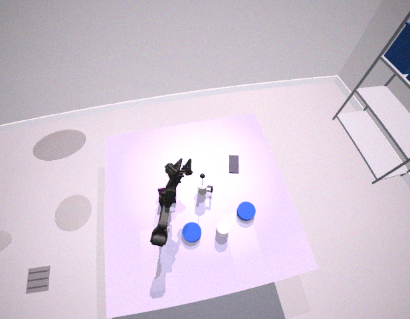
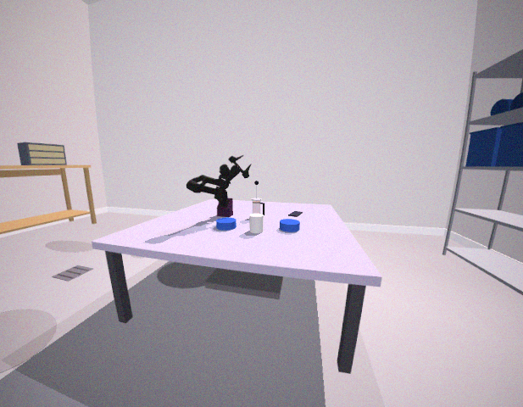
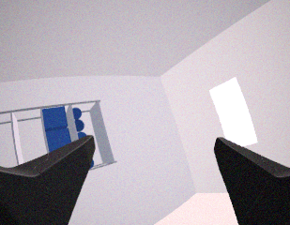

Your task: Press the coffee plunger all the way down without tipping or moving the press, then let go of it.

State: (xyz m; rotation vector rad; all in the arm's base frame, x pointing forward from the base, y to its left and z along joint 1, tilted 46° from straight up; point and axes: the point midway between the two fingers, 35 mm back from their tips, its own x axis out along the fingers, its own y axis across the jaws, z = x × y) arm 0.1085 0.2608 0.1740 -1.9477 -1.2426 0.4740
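Now: gripper tip 290 mm above the coffee press, 100 mm short of it and 40 mm to the left of it. The rest, counted from my gripper tip: white mug: 370 mm below, 310 mm to the right, 190 mm ahead; then dark flat slab: 410 mm below, 340 mm ahead, 170 mm to the left.
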